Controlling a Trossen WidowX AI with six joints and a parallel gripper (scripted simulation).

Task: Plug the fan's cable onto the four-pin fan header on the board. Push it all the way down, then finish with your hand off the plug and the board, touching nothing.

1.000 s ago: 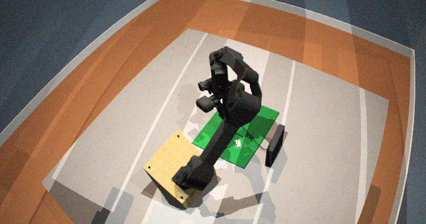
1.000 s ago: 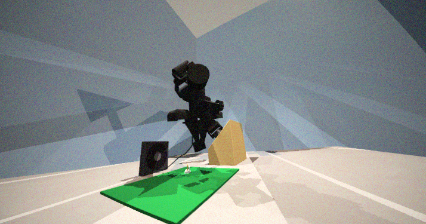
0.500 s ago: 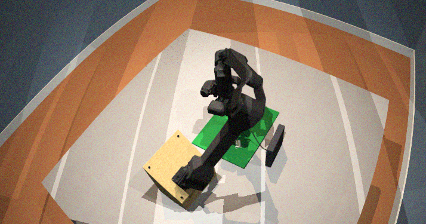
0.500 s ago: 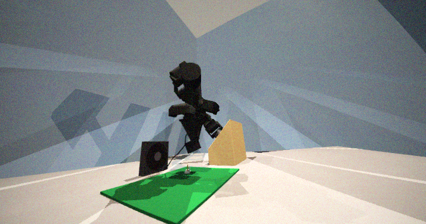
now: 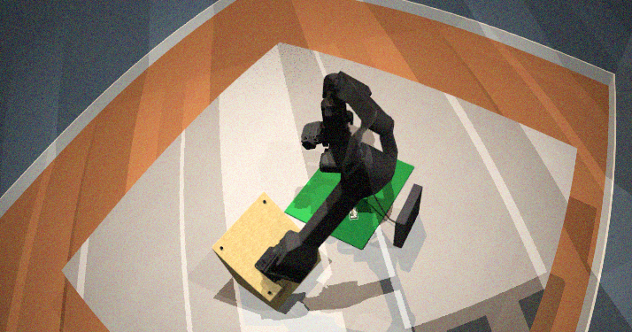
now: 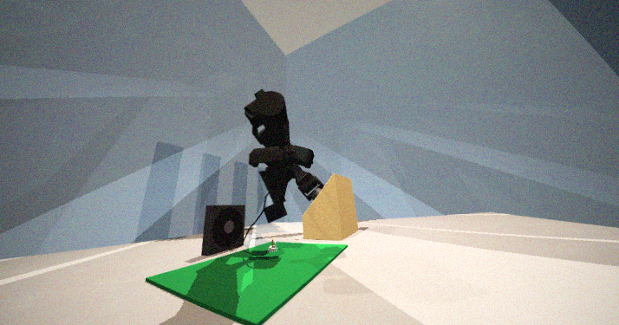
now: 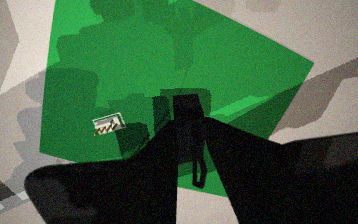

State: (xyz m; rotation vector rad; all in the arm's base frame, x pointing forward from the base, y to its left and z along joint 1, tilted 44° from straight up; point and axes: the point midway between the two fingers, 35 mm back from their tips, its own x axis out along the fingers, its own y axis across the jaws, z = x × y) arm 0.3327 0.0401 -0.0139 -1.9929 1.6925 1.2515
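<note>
The green board is 30 mm to the right of my gripper tip and 120 mm below it. The rest, counted from my gripper tip: black fan (40 mm behind, 220 mm to the right, 40 mm below); then four-pin header (60 mm behind, 80 mm to the right, 100 mm below); then fan plug (10 mm to the right, 10 mm below).
</note>
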